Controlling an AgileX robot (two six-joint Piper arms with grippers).
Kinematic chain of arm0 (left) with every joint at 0, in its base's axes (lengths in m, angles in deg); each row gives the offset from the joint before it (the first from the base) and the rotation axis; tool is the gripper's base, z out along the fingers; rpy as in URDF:
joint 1: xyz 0 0 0.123 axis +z
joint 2: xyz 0 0 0 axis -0.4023 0.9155 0
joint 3: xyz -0.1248 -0.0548 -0.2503 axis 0.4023 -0.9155 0
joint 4: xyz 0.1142 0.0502 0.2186 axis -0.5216 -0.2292 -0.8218
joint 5: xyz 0 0 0 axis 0.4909 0.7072 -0.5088
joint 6: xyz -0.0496 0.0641 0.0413 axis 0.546 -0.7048 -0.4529
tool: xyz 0 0 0 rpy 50.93 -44.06 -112.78
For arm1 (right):
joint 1: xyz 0 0 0.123 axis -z
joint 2: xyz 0 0 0 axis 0.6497 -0.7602 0
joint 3: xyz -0.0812 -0.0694 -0.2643 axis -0.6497 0.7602 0
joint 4: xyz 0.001 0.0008 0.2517 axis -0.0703 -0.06 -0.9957
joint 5: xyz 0 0 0 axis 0.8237 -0.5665 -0.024
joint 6: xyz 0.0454 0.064 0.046 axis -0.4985 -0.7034 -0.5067
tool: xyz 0 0 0 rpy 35.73 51.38 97.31
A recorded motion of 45 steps. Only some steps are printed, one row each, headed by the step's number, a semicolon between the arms.
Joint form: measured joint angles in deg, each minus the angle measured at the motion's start. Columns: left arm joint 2, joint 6, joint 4, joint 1, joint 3, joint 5; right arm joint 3, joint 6, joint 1, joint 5, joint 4, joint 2.
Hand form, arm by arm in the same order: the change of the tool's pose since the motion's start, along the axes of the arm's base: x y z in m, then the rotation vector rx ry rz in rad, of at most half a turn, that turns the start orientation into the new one. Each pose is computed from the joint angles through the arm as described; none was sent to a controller.
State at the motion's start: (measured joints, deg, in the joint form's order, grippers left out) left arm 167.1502 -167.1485 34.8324 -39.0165 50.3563 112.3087; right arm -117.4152 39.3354 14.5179 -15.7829 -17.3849 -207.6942
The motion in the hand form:
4: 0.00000 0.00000 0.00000 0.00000 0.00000 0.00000; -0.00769 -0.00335 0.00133 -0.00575 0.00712 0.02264
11: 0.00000 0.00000 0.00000 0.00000 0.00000 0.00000; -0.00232 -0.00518 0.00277 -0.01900 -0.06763 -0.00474
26: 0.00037 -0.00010 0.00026 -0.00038 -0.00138 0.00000; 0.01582 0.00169 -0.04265 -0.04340 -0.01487 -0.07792
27: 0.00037 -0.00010 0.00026 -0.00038 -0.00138 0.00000; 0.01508 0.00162 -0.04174 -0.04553 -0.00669 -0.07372
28: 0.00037 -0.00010 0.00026 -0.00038 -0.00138 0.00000; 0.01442 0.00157 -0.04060 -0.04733 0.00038 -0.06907
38: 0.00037 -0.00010 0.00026 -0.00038 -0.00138 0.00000; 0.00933 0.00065 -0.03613 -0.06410 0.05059 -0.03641
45: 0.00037 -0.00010 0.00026 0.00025 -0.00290 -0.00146; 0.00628 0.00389 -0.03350 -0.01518 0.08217 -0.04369
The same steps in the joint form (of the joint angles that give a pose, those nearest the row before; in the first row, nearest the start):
4: 0.00 0.00 0.00 0.00 0.00 0.00; 3.32 1.61 0.00 0.00 -0.29 1.99
11: 0.00 0.00 0.00 0.00 0.00 0.00; 3.90 1.94 0.00 4.02 1.91 2.54
26: 0.00 0.00 0.00 0.00 0.08 0.00; 1.01 -1.63 0.00 6.79 2.59 -4.35
27: 0.00 0.00 0.00 0.00 0.08 0.00; 0.77 -1.79 0.00 6.05 2.59 -4.35
28: 0.00 0.00 0.00 0.00 0.08 0.00; 0.49 -1.91 0.00 5.31 2.59 -4.35
38: 0.00 0.00 0.00 0.00 0.08 0.00; -0.72 -2.44 0.00 0.71 2.59 -4.35
45: 0.00 -0.13 0.00 0.00 0.08 0.00; 0.02 -2.44 0.00 0.71 -0.76 -3.94

